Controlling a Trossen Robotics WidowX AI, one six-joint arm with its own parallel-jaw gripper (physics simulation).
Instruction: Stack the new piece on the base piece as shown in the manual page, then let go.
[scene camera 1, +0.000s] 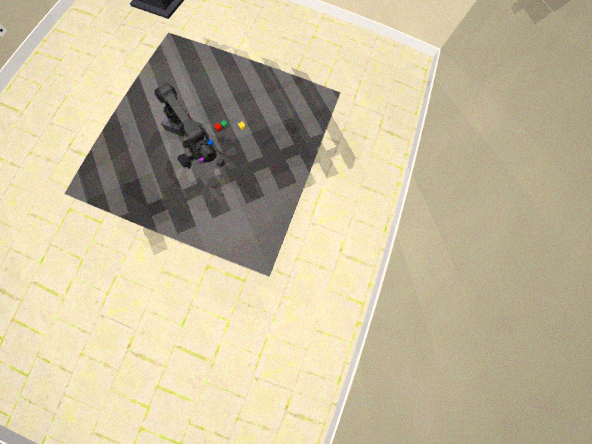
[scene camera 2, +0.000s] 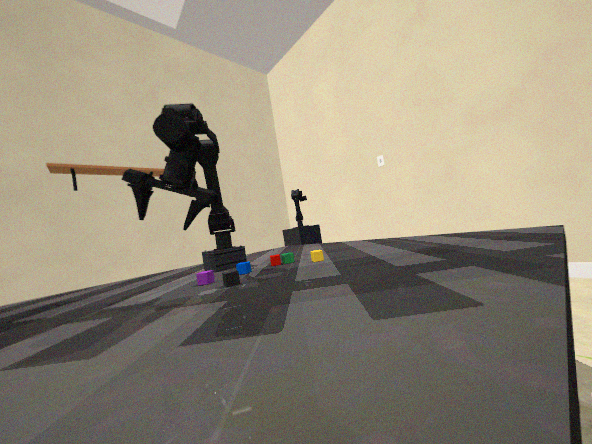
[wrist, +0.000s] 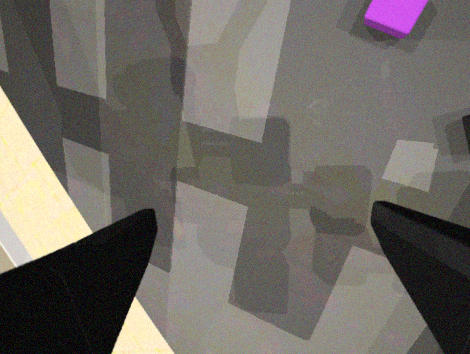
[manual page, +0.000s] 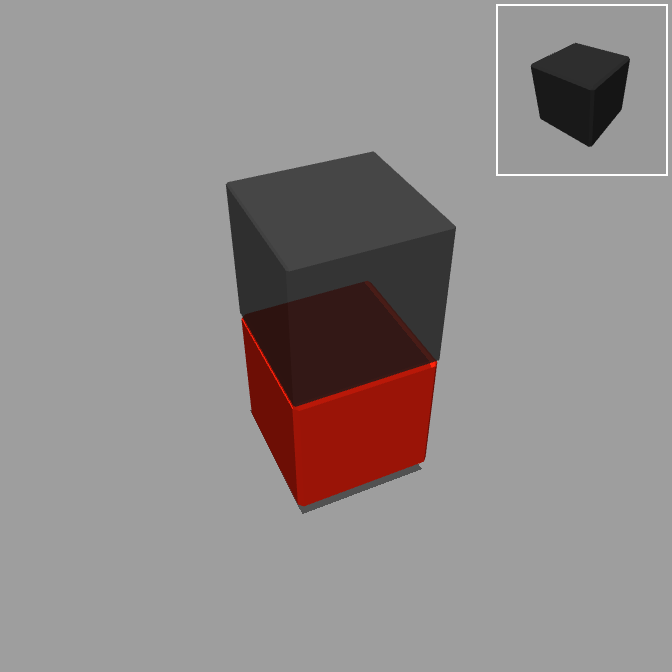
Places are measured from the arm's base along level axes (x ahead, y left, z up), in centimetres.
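Pixels of known places: gripper, fingertip midpoint: (scene camera 1: 196, 165) (scene camera 2: 163, 225) (wrist: 262, 215); arm's base at its link origin: (scene camera 1: 176, 118) (scene camera 2: 224, 248).
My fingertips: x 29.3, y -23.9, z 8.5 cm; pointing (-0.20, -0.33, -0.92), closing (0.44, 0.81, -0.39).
Ahead of a thing's pixels: the offset from my fingertips to its top centre. Level surfaces: height alone.
Six small cubes lie on the dark table; which are the base and the new piece cannot be told. The purple cube {dx -6.2, dy +9.1, dz -12.8 cm} (scene camera 1: 201, 160) (scene camera 2: 205, 277) (wrist: 397, 15) is partly hidden by the arm in scene camera 1. The black cube {dx +4.9, dy +11.6, dz -12.8 cm} (scene camera 1: 220, 163) (scene camera 2: 231, 278) stands near it. The blue cube {dx -6.8, dy +20.4, dz -12.8 cm} (scene camera 1: 210, 142) (scene camera 2: 243, 268) is beside the arm. The red cube {dx -7.1, dy +31.9, dz -12.8 cm} (scene camera 1: 218, 127) (scene camera 2: 275, 260) and green cube {dx -5.0, dy +35.4, dz -12.8 cm} (scene camera 1: 224, 123) (scene camera 2: 287, 258) are close together. The yellow cube {dx +5.5, dy +39.0, dz -12.8 cm} (scene camera 1: 242, 125) (scene camera 2: 317, 256) stands apart. My gripper (scene camera 2: 164, 224) (wrist: 262, 215) is open and empty, fingers downward, well above the table.
The table {dz -15.9 cm} (scene camera 1: 240, 240) (scene camera 2: 350, 380) has striped shadows across it, and its edge shows at the left of the wrist view. In scene camera 2, a second small arm (scene camera 2: 298, 207) stands on a dark block (scene camera 2: 310, 234) farther back, and a wooden shelf (scene camera 2: 105, 169) is on the wall.
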